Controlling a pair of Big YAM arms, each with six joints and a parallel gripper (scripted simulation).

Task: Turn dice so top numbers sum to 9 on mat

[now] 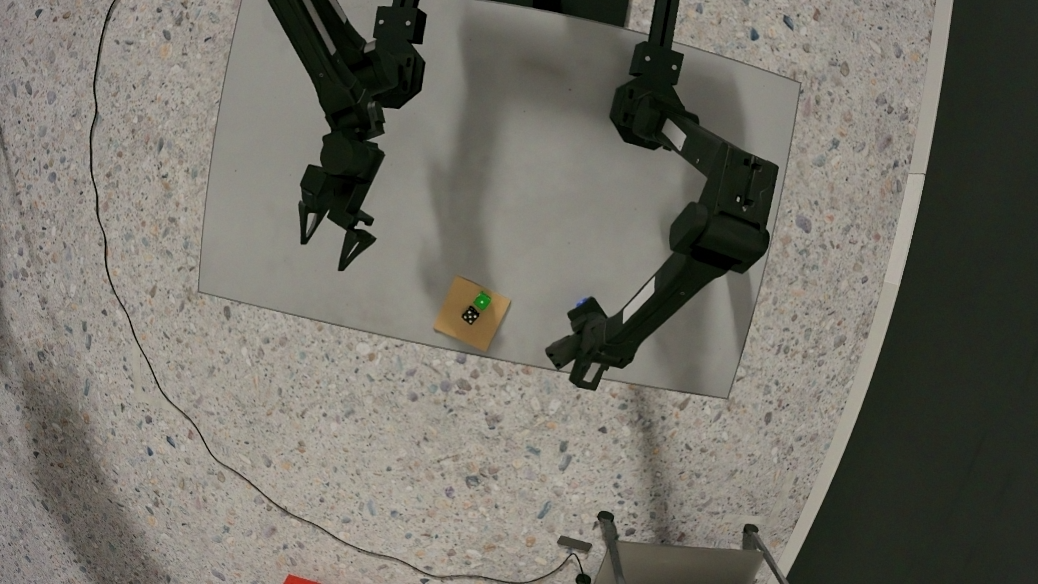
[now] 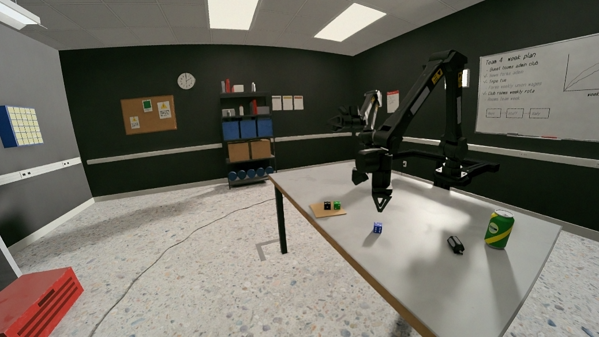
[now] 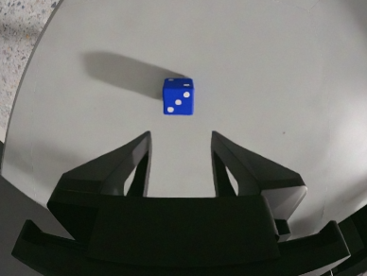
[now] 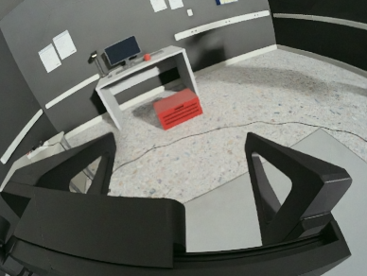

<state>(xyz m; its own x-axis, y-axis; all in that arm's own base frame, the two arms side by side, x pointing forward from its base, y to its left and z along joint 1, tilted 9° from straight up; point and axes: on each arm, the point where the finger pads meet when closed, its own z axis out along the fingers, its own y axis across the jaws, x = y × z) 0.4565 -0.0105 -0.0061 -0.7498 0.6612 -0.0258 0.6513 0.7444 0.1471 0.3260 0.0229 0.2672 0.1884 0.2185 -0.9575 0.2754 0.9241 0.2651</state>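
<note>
The blue die lies 80 mm below my left hand. Also, from my left hand: black die: 260 mm to the right, 80 mm below, 60 mm ahead; brown square mat: 260 mm to the right, 100 mm below, 60 mm ahead; green die: 240 mm to the right, 80 mm below, 20 mm ahead.
</note>
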